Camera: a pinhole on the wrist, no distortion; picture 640 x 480 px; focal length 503.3 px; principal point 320.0 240.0 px. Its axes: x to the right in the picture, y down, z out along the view. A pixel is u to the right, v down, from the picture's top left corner.
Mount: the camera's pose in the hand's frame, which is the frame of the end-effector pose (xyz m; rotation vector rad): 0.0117 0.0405 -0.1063 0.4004 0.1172 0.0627
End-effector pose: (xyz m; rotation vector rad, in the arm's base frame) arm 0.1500 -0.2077 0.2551 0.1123 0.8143 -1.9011
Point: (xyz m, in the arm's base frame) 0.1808 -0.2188 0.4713
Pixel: 69.4 255.4
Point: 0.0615 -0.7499 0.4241
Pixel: 608.7 364.4
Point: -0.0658 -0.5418 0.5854
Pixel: 433.6 165.9
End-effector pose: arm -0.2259 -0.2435 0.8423 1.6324 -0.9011 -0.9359
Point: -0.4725 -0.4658 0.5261
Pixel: 372.6 178.8
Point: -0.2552 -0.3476 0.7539
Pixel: 441.2 193.0
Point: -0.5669 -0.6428 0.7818
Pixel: 459.9 463.4
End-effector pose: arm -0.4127 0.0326 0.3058 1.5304 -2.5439 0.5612
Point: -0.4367 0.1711 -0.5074
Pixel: outside the picture
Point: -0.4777 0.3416 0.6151
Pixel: behind the camera
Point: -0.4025 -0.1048 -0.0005
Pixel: 273.3 415.3
